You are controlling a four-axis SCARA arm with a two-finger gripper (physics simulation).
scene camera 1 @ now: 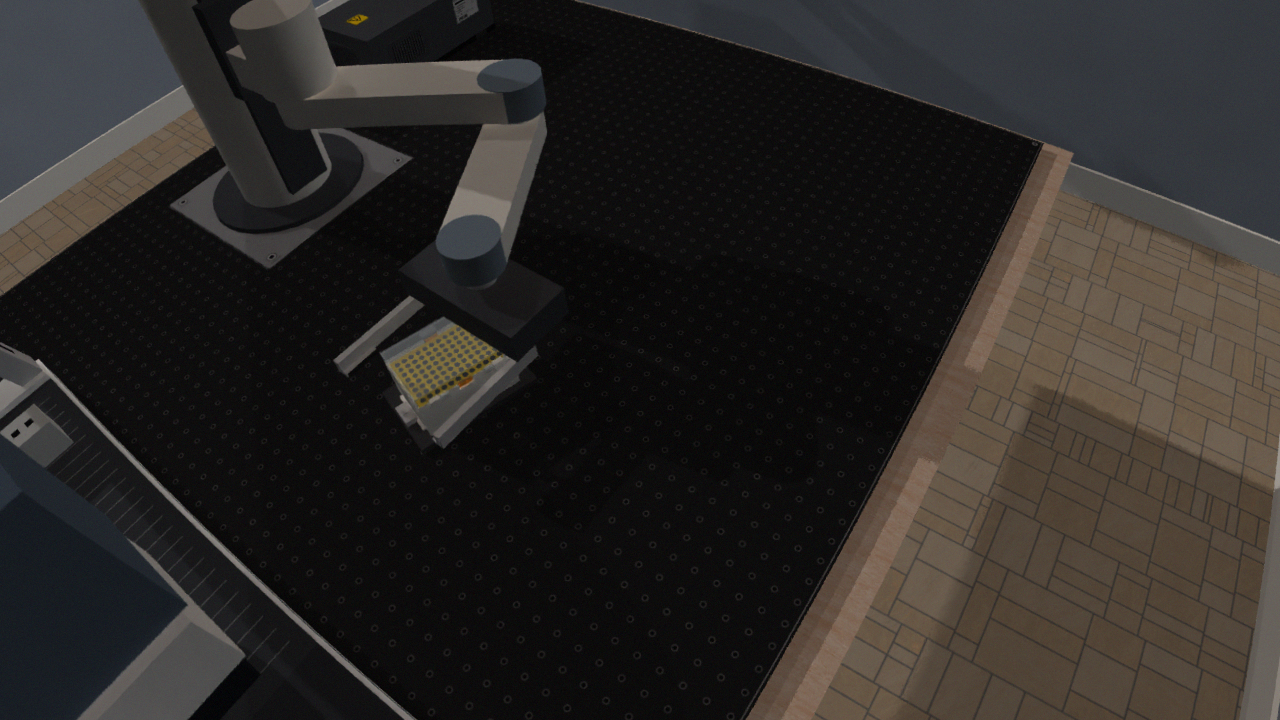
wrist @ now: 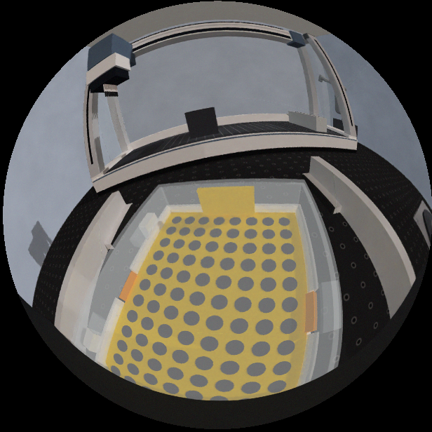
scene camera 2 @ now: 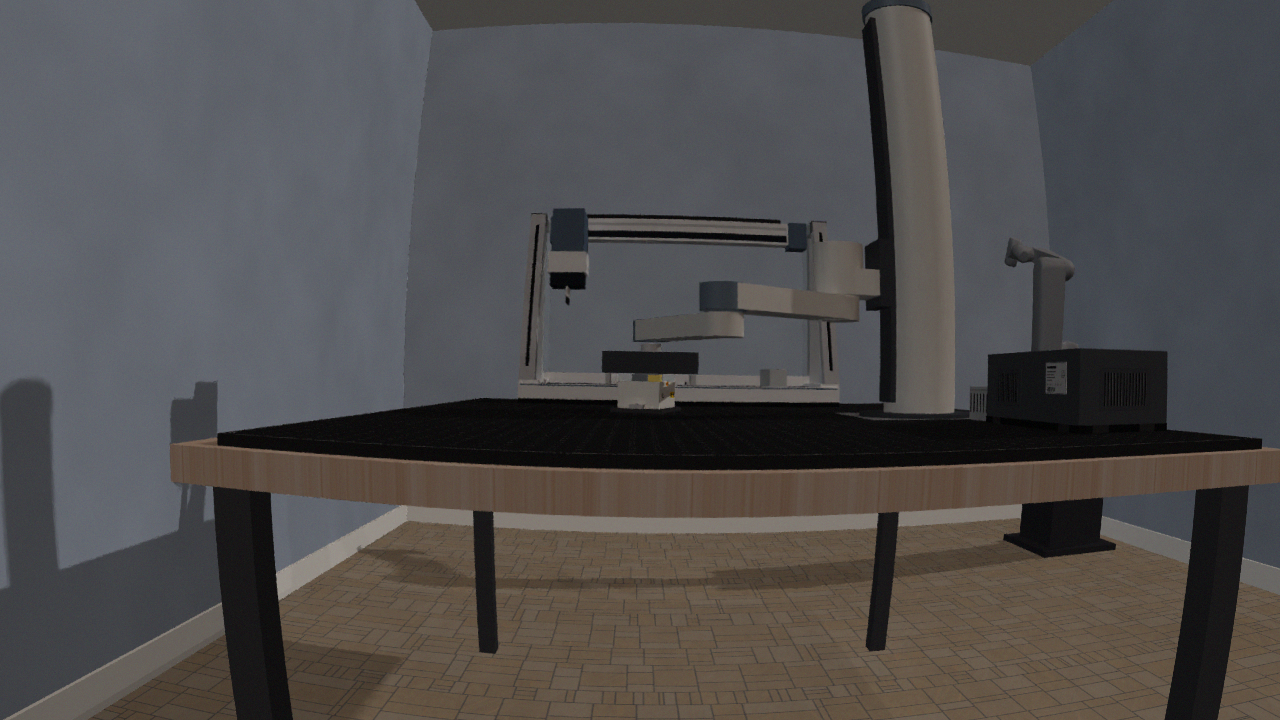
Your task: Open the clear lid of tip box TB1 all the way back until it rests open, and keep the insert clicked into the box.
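Pixels of known places: gripper, fingertip midpoint: [scene camera 1: 385, 402] [scene camera 2: 652, 379]; arm's base at its link origin: [scene camera 1: 291, 187].
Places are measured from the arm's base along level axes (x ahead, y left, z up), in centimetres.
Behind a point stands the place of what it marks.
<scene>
Tip box TB1 [scene camera 1: 436, 417] {x 56.5, y -20.6, z 4.5 cm} [scene camera 2: 637, 394] {x 55.8, y -9.3, z 4.8 cm} is a pale box standing upright on the black table. Its yellow insert [scene camera 1: 438, 365] {x 53.5, y -16.2, z 7.0 cm} [wrist: 232, 280], full of round holes, sits level inside. Orange tabs [wrist: 128, 286] [wrist: 311, 312] show at both long sides. The clear lid [wrist: 280, 194] appears down over the insert; its near end is hidden by the gripper body. My gripper [scene camera 1: 390, 402] {x 52.7, y -23.4, z 7.8 cm} [wrist: 213, 178] is open and empty. Its long fingers lie one along each long side of the box, the left one in the wrist view closer to it, the right one with a wider gap.
A gantry frame [scene camera 2: 680, 394] {x 45.4, y -45.0, z 4.1 cm} [wrist: 225, 149] stands beyond the box, with a blue and white head [scene camera 2: 569, 250] {x 73.2, y -46.5, z 39.2 cm} [wrist: 109, 60]. The arm's column [scene camera 2: 920, 205] {x 1.8, y 7.3, z 42.0 cm} and a black control unit [scene camera 1: 402, 31] {x -3.5, y 32.8, z 10.9 cm} [scene camera 2: 1074, 389] {x -3.5, y 53.6, z 7.2 cm} stand on the perforated table. Its wooden edge [scene camera 1: 948, 402] {x 103.0, y 15.0, z 0.0 cm} shows.
</scene>
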